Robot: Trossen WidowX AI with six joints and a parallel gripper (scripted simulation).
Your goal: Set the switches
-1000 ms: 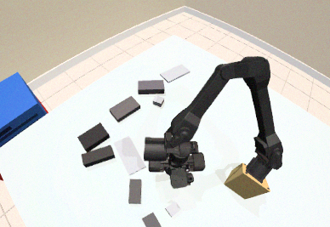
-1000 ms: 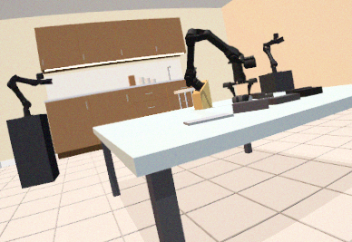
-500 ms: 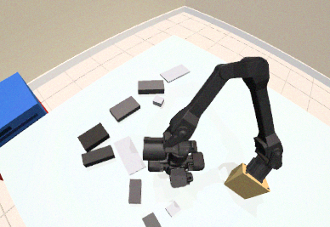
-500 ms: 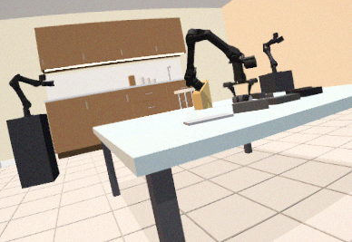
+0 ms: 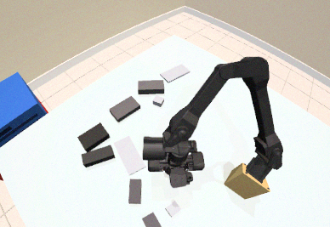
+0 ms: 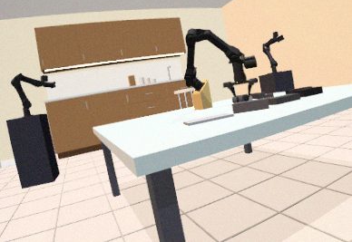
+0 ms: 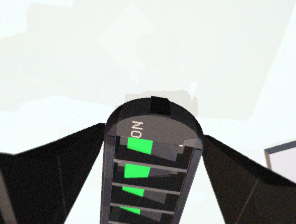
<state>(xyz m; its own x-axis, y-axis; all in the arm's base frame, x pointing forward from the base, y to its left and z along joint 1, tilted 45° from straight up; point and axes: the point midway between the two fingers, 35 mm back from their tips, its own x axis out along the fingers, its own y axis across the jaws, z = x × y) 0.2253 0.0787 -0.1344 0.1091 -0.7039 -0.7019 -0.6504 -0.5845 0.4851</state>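
The pale block is 100 mm to the left of my gripper tip, 100 mm behind it and 20 mm below it. From my gripper tip the other things lie so: pale plate: 160 mm ahead, 90 mm to the left, 30 mm below.
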